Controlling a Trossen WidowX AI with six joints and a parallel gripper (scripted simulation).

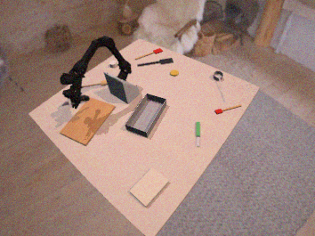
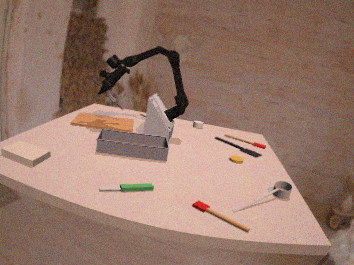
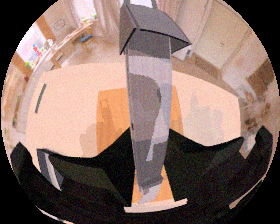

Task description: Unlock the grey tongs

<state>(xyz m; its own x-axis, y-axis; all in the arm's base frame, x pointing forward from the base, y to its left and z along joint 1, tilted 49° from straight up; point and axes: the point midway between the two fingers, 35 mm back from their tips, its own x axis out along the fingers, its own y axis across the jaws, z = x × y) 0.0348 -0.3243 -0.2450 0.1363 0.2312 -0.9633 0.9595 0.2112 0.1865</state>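
The orange wooden board lies 160 mm below my gripper tip and 50 mm to the left of it. Also, from my gripper tip: grey roasting tin (330 mm to the left, 300 mm ahead, 140 mm below); then green-handled tool (660 mm ahead, 420 mm to the left, 160 mm below); then pale block (650 mm ahead, 160 mm below, 10 mm to the right).
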